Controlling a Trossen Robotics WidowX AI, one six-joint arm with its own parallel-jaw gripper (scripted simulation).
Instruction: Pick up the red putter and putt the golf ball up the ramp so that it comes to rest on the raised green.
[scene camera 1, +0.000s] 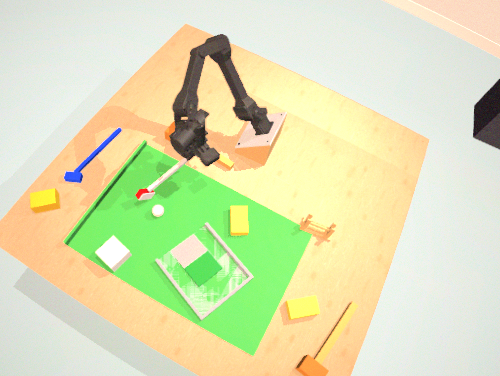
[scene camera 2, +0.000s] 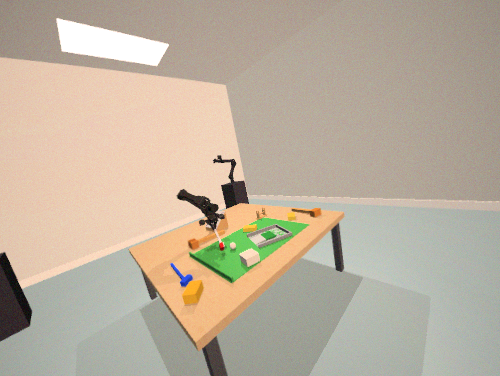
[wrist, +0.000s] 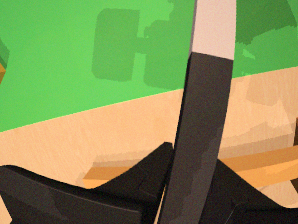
Note:
My gripper (wrist: 182, 152) holds a red putter.

